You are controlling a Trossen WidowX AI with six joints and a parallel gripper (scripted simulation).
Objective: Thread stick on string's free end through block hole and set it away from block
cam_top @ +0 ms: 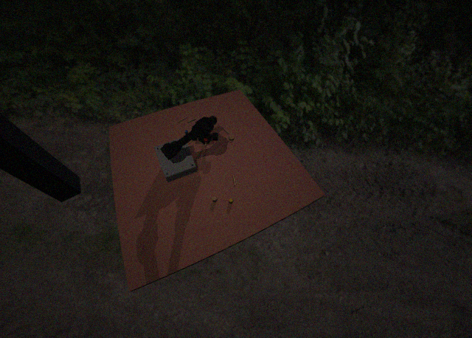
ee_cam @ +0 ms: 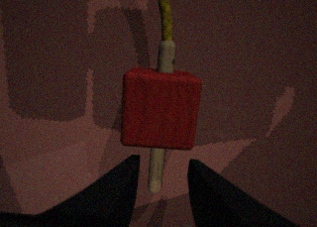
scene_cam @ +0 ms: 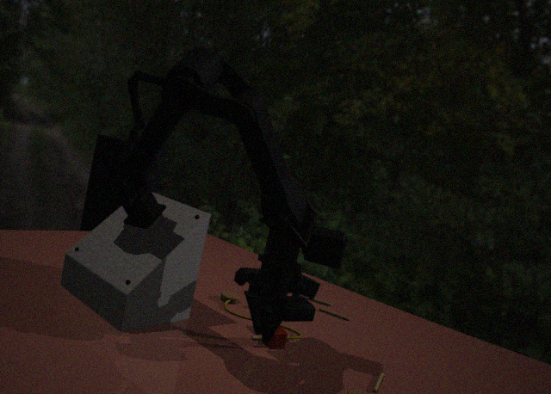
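Right now the small red block is 3 cm to the left of my gripper tip and 1 cm ahead of it. From my gripper tip the other things lie so: thin wooden stick: 3 cm to the left, 2 cm ahead; flat piece: 17 cm behind, 14 cm to the left, 1 cm below.
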